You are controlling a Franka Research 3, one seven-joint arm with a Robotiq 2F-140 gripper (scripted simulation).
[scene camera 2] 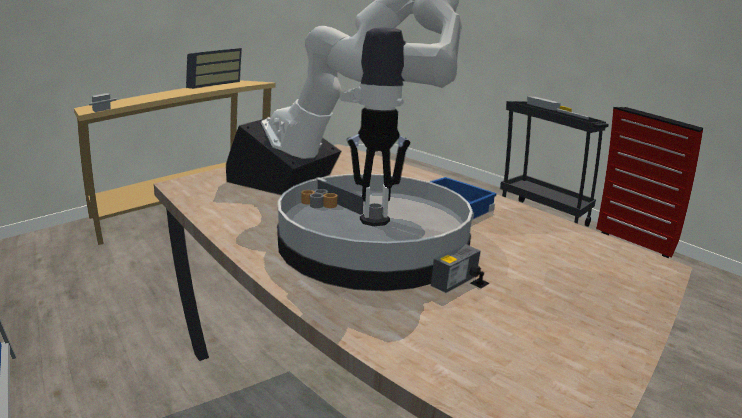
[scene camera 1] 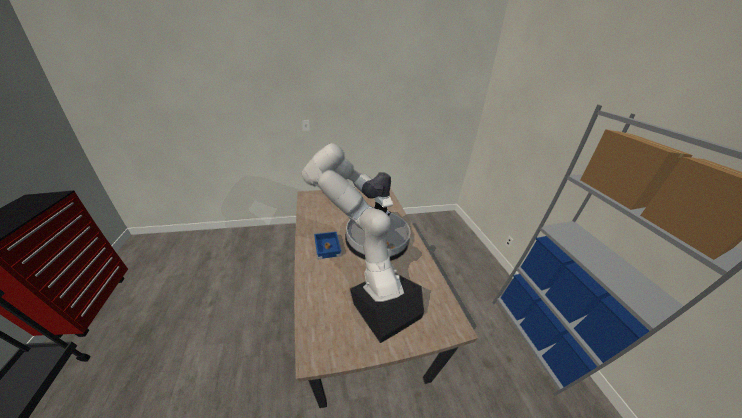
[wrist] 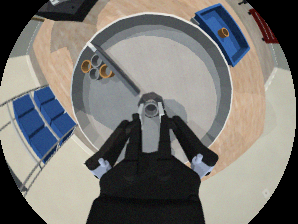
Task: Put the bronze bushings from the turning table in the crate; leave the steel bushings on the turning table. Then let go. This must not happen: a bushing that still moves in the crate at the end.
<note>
In view: my gripper point(scene camera 2: 375, 215) and a blue crate point(wrist: 234, 47).
My gripper also shows in the wrist view point(wrist: 151, 108).
</note>
